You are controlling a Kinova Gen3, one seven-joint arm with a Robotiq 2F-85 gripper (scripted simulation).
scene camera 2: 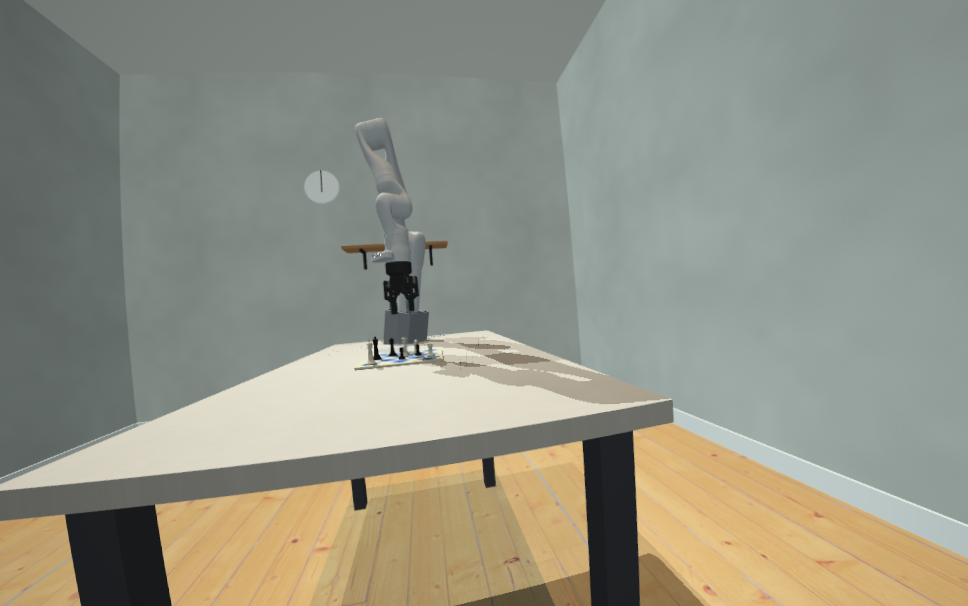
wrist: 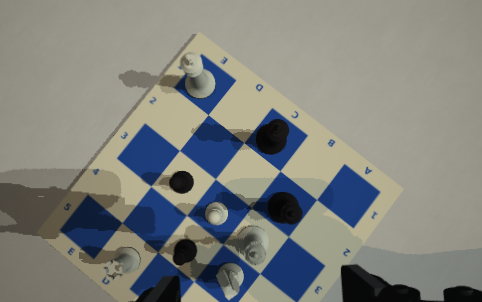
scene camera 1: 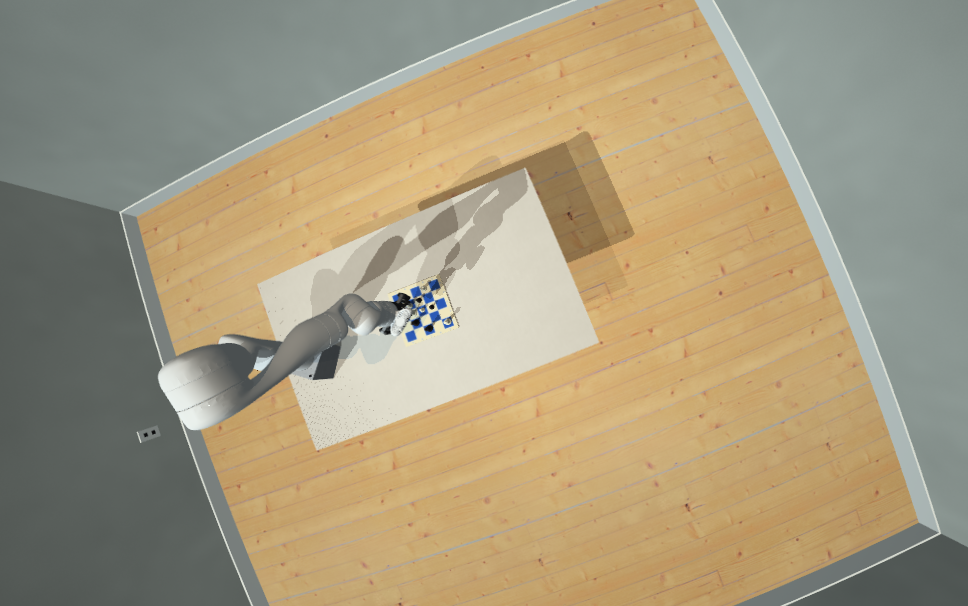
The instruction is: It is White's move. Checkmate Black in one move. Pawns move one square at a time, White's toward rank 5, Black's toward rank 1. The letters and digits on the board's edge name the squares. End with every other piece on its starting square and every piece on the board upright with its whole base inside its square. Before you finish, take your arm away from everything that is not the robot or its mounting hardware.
Scene:
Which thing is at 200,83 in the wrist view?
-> A white king.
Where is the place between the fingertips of my gripper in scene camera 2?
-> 402,313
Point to a black king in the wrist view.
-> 271,138

